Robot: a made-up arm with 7 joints.
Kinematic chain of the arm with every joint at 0, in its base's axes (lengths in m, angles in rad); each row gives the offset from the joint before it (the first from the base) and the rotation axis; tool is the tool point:
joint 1: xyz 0 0 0.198 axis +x
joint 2: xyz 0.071 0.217 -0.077 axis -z
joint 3: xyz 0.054 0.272 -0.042 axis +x
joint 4: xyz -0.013 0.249 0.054 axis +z
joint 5: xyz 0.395 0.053 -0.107 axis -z
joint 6: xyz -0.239 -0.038 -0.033 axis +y
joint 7: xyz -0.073 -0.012 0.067 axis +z
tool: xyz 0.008 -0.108 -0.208
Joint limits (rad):
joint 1: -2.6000..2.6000
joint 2: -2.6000..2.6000
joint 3: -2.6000..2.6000
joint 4: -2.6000..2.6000
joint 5: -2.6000..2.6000
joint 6: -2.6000..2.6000
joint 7: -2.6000..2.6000
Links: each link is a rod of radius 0.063 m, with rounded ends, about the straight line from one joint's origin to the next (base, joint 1, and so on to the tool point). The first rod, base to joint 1, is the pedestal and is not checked.
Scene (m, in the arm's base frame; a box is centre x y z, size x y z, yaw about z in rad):
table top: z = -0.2
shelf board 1: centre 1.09 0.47 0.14 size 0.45 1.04 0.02 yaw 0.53
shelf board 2: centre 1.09 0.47 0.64 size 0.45 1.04 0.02 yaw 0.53
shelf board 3: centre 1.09 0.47 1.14 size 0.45 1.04 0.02 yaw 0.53
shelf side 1: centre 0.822 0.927 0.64 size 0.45 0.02 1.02 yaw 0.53
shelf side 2: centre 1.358 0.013 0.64 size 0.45 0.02 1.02 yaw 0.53
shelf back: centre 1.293 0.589 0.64 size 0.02 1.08 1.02 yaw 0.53
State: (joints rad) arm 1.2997 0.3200 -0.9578 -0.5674 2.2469 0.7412 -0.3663
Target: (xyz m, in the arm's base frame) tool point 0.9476 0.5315 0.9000
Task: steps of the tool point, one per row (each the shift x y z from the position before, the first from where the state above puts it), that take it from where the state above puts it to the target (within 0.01 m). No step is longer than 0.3 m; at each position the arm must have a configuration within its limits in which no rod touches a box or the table.
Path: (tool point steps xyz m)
1: -0.1160 -0.0683 -0.0059
2: -0.1297 -0.0757 0.0059
3: 0.0228 -0.0159 0.2615
4: -0.0722 -0.0683 0.2372
5: 0.1263 0.0690 0.0164
6: 0.1168 0.0698 -0.0016
7: 0.1041 0.0646 -0.0147

